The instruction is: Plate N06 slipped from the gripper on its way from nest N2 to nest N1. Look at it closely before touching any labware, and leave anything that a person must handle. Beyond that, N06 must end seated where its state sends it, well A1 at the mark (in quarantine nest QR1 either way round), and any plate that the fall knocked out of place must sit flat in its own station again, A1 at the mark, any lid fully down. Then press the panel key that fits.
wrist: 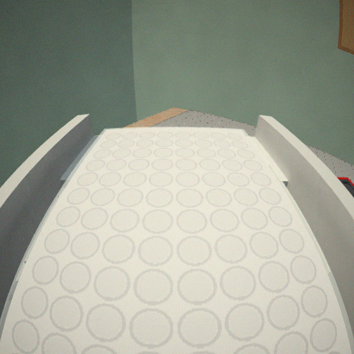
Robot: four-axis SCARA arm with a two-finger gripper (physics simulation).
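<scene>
A white well plate (175, 235) with rows of round well outlines fills the lower middle of the wrist view, its far edge level across the view. My gripper (173, 125) is shut on this plate, with one finger along each long side. No label, lid or A1 mark can be read on the plate from here, so I cannot tell its number. Its near end runs out of view. The nests N1 and N2 and the panel keys cannot be made out in this view.
A corner of a dark thing with a red edge (345, 179) shows at the right border. The grey perforated deck (200, 119) shows beyond the plate, with a wood-coloured strip (157, 118) at its left. Green walls stand behind; a brown panel (346, 27) is at top right.
</scene>
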